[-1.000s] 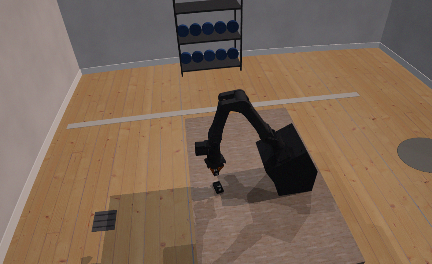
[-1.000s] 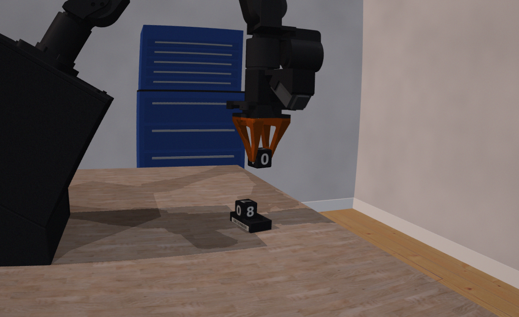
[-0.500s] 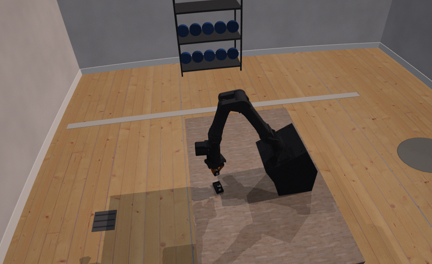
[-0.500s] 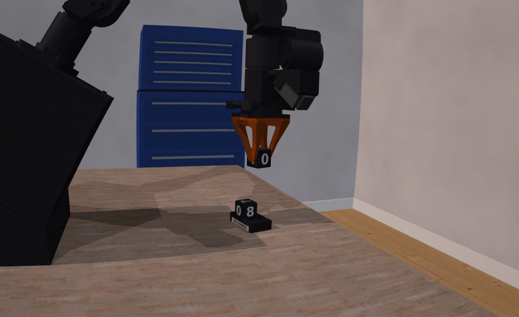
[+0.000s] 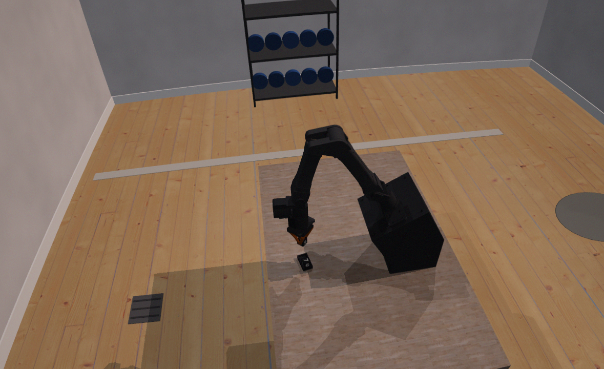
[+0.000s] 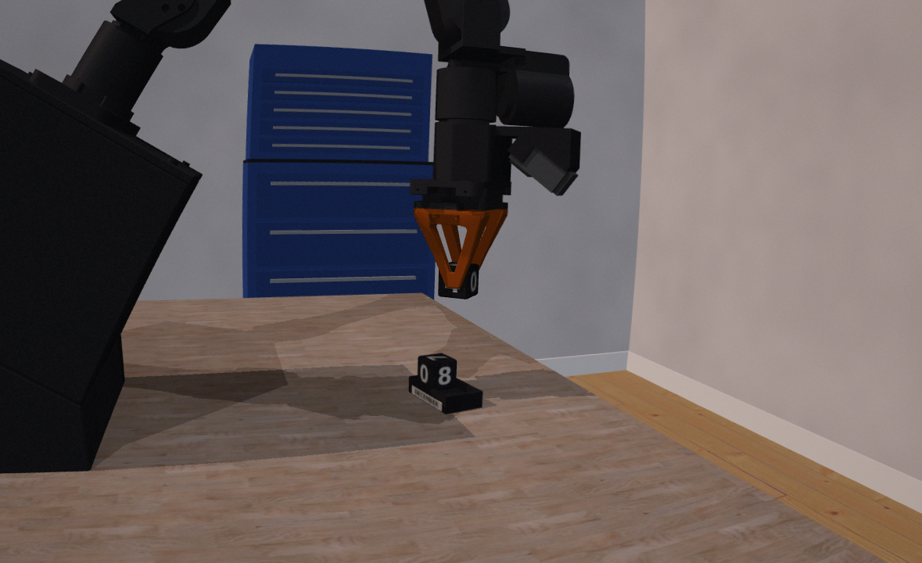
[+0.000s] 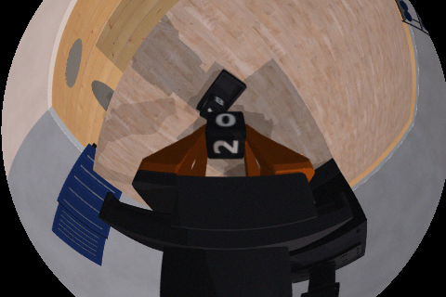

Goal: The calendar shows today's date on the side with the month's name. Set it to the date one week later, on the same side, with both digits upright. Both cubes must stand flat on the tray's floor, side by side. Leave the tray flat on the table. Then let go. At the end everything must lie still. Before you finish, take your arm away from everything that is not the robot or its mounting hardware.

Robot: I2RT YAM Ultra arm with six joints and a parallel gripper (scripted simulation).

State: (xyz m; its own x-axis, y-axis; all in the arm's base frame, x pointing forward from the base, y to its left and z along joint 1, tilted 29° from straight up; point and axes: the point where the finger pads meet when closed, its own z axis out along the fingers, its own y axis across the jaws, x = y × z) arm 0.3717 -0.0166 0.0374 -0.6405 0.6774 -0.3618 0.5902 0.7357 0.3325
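Right now my hand is 10 mm past the black tray, 20 mm to the right of it and 120 mm above it.
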